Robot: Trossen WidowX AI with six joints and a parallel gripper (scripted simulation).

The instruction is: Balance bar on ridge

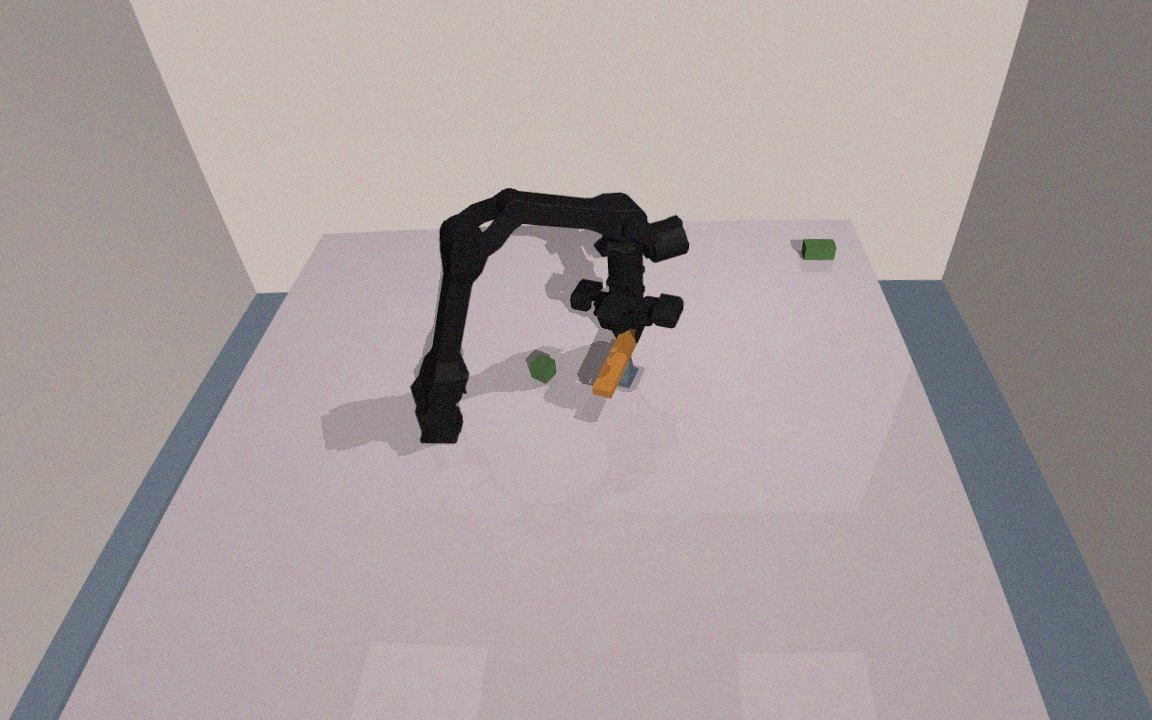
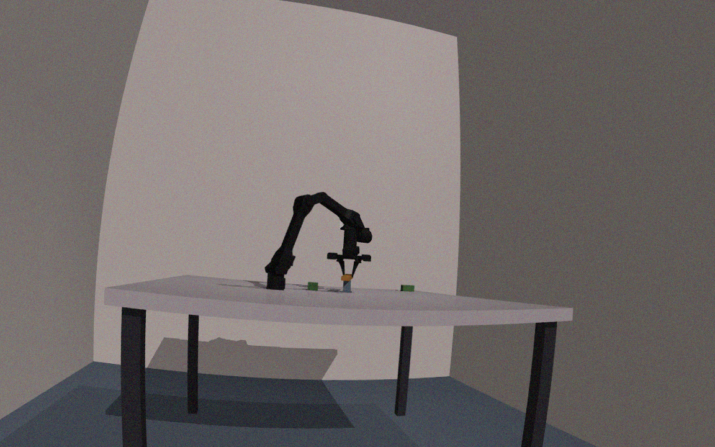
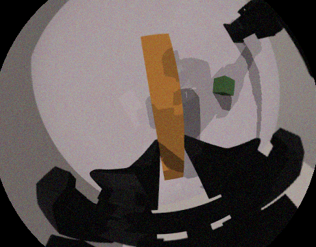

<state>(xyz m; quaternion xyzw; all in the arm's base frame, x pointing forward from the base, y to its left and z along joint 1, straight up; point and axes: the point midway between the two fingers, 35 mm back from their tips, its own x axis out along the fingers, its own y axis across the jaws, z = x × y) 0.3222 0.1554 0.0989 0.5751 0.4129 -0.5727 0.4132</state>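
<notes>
Now: gripper tip 30 mm to the left of the orange bar and 10 mm past it.
</notes>
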